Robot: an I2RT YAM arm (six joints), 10 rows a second.
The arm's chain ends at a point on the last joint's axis. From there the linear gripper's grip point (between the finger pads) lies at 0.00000 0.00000 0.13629 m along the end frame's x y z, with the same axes.
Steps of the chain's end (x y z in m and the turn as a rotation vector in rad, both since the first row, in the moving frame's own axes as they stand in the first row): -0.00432, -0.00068, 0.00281, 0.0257, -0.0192, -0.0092; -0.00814, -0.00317, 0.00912, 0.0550, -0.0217, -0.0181; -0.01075, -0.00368, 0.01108, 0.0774, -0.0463, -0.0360; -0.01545, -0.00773, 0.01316, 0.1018, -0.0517, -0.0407
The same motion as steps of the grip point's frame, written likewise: -0.00695, -0.00417, 0.00274, 0.0257, -0.0192, -0.0092; -0.01116, -0.01063, 0.00888, 0.0550, -0.0217, -0.0181; -0.01724, -0.01410, 0.01053, 0.0774, -0.0463, -0.0360; -0.02276, -0.02143, 0.01227, 0.1018, -0.0517, -0.0407
